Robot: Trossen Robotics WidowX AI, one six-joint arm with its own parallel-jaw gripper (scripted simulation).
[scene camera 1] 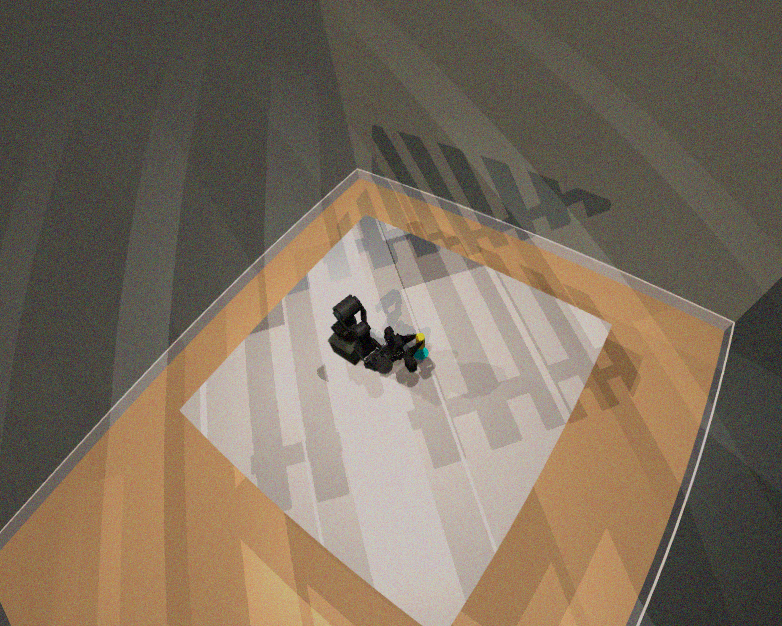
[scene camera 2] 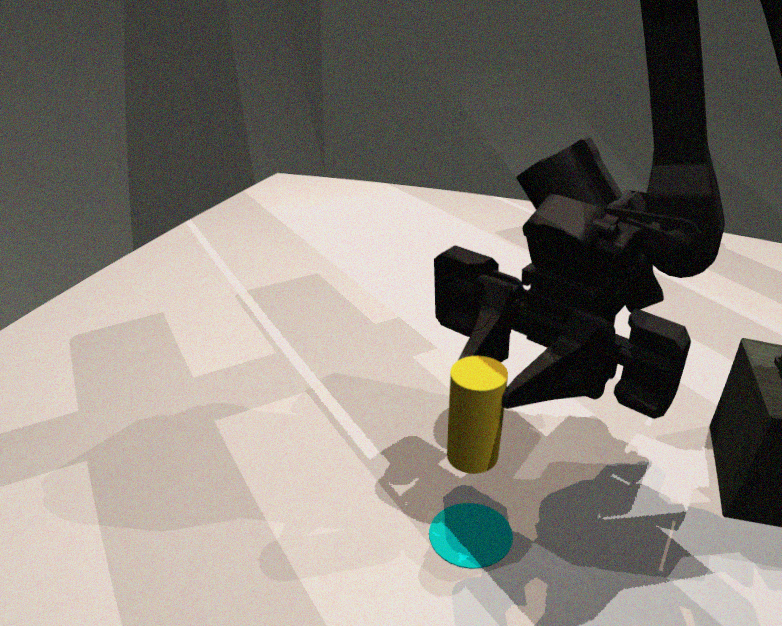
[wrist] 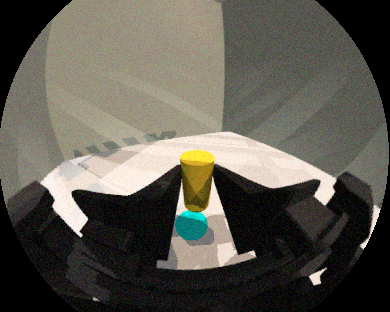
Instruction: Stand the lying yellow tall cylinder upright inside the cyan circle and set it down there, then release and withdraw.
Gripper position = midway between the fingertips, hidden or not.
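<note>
There's a cyan circle [scene camera 2: 468, 535], and you'd find that circle in the wrist view [wrist: 191, 225] too. There's also a yellow tall cylinder [scene camera 2: 475, 416], which shows in the wrist view [wrist: 197, 167] as well, and it's being held by the gripper [scene camera 2: 478, 389]. As for the gripper, it's also visible in scene camera 1 [scene camera 1: 420, 338] and in the wrist view [wrist: 197, 168].
</note>
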